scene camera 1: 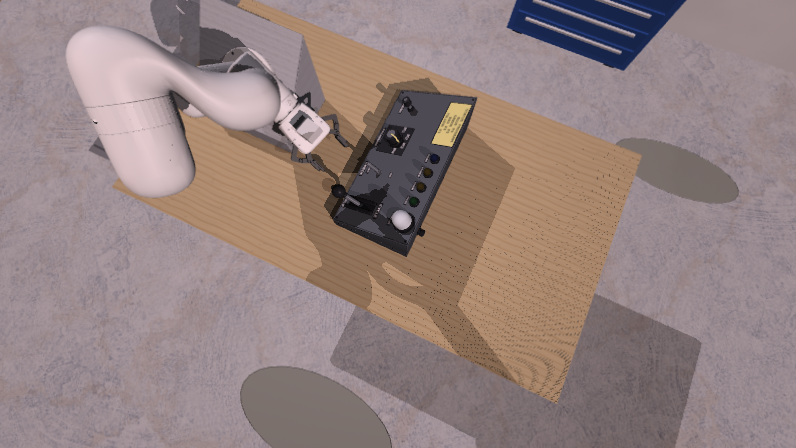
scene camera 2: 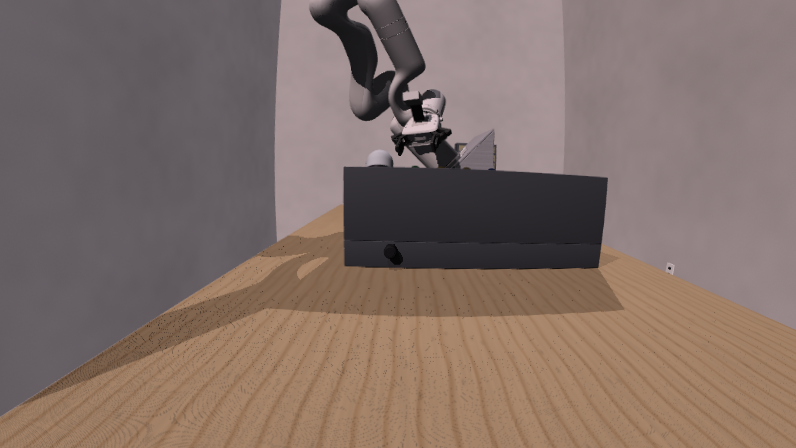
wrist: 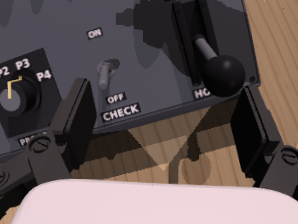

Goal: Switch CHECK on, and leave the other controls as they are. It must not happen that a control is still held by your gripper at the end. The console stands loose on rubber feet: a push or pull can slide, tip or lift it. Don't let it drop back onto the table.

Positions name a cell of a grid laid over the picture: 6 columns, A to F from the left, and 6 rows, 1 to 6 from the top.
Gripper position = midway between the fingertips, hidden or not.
In view: the gripper (scene camera 1: C3) and a dark console (scene camera 2: D3).
The dark console shows as well in scene camera 1 (scene camera 1: C3) and in the wrist view (wrist: D2). The gripper is seen too in scene camera 2 (scene camera 2: D3) and in the wrist view (wrist: D3).
